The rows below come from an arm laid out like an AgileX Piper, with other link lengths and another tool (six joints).
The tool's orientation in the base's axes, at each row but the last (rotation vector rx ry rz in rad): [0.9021 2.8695 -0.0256]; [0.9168 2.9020 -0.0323]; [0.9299 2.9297 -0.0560]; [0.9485 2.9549 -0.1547]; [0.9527 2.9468 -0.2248]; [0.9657 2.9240 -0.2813]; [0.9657 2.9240 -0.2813]
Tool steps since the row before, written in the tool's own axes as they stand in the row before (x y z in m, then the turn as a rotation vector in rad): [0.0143 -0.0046 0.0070 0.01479 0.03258 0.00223]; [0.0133 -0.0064 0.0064 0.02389 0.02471 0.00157]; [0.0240 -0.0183 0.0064 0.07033 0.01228 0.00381]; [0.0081 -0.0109 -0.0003 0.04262 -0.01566 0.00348]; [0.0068 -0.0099 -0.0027 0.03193 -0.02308 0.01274]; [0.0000 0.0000 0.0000 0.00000 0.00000 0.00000]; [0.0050 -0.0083 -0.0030 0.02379 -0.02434 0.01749]
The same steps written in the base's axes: [-0.0134 0.0040 -0.0089 0.00686 0.03502 -0.00339]; [-0.0139 0.0021 -0.0078 -0.00513 0.03382 -0.00371]; [-0.0298 -0.0015 -0.0079 -0.05003 0.05023 -0.00926]; [-0.0129 -0.0041 0.0007 -0.04376 0.01163 -0.00483]; [-0.0113 -0.0036 0.0034 -0.03952 -0.00188 -0.01221]; [0.0000 0.0000 0.0000 0.00000 0.00000 0.00000]; [-0.0089 -0.0031 0.0037 -0.03378 -0.00853 -0.01583]
